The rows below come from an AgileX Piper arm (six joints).
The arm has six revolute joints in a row. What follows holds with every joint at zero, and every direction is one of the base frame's. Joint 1 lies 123.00 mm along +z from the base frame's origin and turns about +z. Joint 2 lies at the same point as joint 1 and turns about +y. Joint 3 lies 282.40 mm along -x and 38.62 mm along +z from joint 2 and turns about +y. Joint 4 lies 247.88 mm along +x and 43.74 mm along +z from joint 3 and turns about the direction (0.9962, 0, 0.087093). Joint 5 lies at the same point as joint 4 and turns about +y. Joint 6 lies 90.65 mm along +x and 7.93 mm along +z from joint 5 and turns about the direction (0.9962, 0, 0.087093). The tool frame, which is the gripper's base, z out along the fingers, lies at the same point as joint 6; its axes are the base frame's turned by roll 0.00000, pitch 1.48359 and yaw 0.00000 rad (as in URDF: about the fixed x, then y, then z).
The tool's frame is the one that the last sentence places.
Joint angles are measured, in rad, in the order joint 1, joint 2, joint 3, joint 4, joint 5, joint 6. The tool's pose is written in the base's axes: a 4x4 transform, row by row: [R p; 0 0 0 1], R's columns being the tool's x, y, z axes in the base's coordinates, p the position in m. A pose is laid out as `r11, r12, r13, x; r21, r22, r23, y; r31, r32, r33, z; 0, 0, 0, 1`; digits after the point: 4 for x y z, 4 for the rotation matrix.
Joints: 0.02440, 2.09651, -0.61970, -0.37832, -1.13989, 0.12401
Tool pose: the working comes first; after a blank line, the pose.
Where each joint sits with the arm in this pose, in the base's axes (m; each line is computed from the numbers above, not from the rounded line before):
joint 1: 0.0000 0.0000 0.1230
joint 2: 0.0000 0.0000 0.1230
joint 3: 0.1751 0.0043 0.3479
joint 4: 0.2419 0.0059 0.1052
joint 5: 0.2419 0.0059 0.1052
joint 6: 0.3235 0.0384 0.0817
the tool: 0.3235 0.0384 0.0817

-0.2603, -0.3564, 0.8973, 0.3235; -0.0445, 0.9328, 0.3576, 0.0384; -0.9645, 0.0531, -0.2587, 0.0817; 0, 0, 0, 1
